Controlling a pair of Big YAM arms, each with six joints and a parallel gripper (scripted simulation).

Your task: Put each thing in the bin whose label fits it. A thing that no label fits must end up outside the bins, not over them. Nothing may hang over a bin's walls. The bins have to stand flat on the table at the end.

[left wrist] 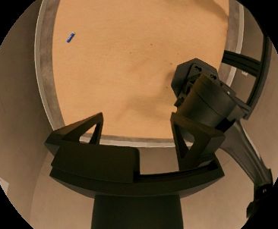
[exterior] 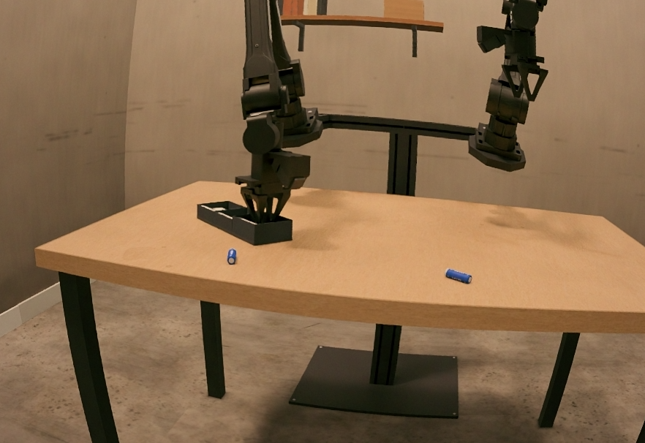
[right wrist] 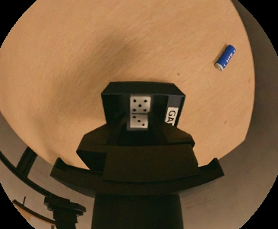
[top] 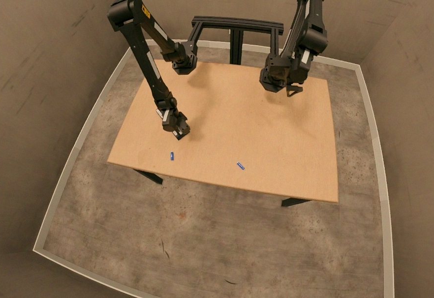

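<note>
Right now the flat white block is 10 mm below my right hand. From my right hand the other things lie so: eraser: 140 mm to the right, 100 mm behind, 10 mm below; black bin tray: 70 mm to the right, 40 mm behind, 10 mm below; white bolt: 70 mm to the right, 50 mm behind, 10 mm below.
</note>
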